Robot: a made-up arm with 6 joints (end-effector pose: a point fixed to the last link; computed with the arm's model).
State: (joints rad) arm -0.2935 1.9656 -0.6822 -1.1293 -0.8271 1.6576
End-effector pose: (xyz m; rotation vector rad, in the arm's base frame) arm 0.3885 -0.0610 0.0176 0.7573 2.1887 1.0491
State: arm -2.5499 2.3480 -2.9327 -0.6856 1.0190 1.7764
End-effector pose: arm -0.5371 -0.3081 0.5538 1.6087 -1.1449 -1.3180
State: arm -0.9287 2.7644 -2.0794 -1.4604 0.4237 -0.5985
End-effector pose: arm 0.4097 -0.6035 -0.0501 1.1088 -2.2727 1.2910
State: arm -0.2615 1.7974 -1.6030 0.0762 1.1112 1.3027
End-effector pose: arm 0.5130 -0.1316 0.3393 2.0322 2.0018 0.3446
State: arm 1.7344 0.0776 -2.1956 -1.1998 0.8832 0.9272
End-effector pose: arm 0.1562 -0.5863 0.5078 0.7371 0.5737 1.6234
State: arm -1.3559 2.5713 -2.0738 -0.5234 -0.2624 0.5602
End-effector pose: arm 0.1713 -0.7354 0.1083 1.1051 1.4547 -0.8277
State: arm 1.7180 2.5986 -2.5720 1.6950 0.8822 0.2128
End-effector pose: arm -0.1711 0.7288 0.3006 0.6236 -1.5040 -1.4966
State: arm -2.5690 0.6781 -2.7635 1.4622 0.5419 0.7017
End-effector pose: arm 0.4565 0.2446 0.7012 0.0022 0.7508 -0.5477
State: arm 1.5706 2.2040 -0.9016 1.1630 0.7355 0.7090
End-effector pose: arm -0.0501 0.4062 -0.0580 -0.2202 -2.4693 0.0637
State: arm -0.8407 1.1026 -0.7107 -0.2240 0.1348 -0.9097
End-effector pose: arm 0.2169 -0.2460 0.3107 -0.3056 2.2334 -1.2164
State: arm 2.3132 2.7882 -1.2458 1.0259 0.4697 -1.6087
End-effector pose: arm -0.2988 0.2790 -0.2730 2.7273 -0.3041 -0.2243
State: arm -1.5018 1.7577 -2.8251 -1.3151 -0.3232 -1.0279
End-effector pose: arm 0.0426 -0.2559 0.8579 0.5455 -0.2319 2.4504
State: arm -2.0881 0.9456 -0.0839 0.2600 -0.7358 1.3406
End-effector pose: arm -0.1146 -0.1731 0.1606 1.5699 -0.5254 -0.5639
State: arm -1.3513 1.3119 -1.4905 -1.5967 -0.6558 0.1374
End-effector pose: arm 0.1297 -0.3540 0.5893 -0.7554 1.4927 -1.8561
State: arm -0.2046 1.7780 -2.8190 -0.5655 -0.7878 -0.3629
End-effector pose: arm 0.2312 -0.0165 0.8518 -0.3113 -0.3739 -1.0207
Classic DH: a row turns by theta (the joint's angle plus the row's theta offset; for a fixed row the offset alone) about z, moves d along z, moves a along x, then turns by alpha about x. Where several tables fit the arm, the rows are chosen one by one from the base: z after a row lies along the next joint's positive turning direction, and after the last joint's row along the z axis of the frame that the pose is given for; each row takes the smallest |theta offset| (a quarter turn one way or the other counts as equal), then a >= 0, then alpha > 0; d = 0 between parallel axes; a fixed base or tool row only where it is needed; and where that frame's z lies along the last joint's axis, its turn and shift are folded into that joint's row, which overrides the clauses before.
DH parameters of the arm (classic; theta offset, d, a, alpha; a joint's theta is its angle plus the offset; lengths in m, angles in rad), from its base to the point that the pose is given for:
joint 1: 0 0.0953 0 -1.5708
joint 2: 0.136 0 -0.3503 0
joint 3: 1.3476 0 -0.033 1.5708
joint 4: 0 0.376 0 -1.5708
joint 5: 0 0 0.0001 1.5708
joint 6: 0 0.0813 0 0

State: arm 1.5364 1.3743 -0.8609 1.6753 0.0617 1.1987
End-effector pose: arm 0.0090 0.4089 0.2865 -1.3173 -1.7364 -1.0990
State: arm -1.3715 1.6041 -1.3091 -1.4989 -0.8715 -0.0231
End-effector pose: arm 0.1570 -0.4641 0.3889 -0.8000 1.6790 -1.3917
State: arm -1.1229 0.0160 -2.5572 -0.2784 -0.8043 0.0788
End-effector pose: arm -0.3176 0.6982 0.2829 -1.0777 -1.6493 -1.0268
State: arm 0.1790 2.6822 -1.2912 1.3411 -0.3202 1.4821
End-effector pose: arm 0.4857 0.0627 -0.2203 2.7028 0.6257 0.4451
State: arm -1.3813 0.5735 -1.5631 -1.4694 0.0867 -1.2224
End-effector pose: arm -0.0216 0.0748 0.7412 0.2933 -0.5517 2.1318
